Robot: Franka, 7 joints.
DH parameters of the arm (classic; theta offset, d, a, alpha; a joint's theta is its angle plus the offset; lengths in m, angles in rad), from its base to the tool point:
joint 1: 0 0.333 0 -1.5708
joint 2: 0 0 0 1.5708
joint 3: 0 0.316 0.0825 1.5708
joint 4: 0 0 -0.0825 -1.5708
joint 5: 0 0.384 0 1.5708
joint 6: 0 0 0.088 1.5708
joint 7: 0 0.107 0 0
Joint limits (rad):
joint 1: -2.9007..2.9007
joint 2: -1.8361..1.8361
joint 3: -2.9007..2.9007
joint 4: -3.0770..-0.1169
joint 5: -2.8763..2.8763
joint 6: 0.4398..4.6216
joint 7: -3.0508..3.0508
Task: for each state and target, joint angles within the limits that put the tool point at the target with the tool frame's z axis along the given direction. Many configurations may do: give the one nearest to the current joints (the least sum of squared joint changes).
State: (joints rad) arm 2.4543 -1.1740 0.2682 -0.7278 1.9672 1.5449 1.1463
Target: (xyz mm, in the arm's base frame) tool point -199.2 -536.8 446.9 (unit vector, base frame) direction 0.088 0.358 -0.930
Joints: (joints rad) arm 2.1066 -1.6421 0.9840 -1.5863 1.2597 0.7439 1.1463
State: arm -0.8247 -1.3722 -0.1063 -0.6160 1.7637 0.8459 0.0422
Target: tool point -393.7 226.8 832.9 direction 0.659 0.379 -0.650
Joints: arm -0.4197 -1.1189 -0.3343 -0.6813 1.5932 0.4700 0.0422
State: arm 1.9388 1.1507 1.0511 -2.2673 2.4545 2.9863 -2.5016
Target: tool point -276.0 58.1 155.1 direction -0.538 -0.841 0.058
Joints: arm 1.0683 1.8334 1.0544 -2.4192 2.8763 3.7200 -2.5016
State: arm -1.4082 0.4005 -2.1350 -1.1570 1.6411 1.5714 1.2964
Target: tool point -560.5 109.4 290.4 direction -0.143 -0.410 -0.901
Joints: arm -2.1580 1.0100 -1.4764 -2.0405 1.4540 1.6135 1.2964
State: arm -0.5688 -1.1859 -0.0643 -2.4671 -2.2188 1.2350 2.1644
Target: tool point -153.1 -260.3 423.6 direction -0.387 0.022 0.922
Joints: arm -1.4868 -0.3897 -0.4053 -3.0648 -2.6975 0.5770 2.1644
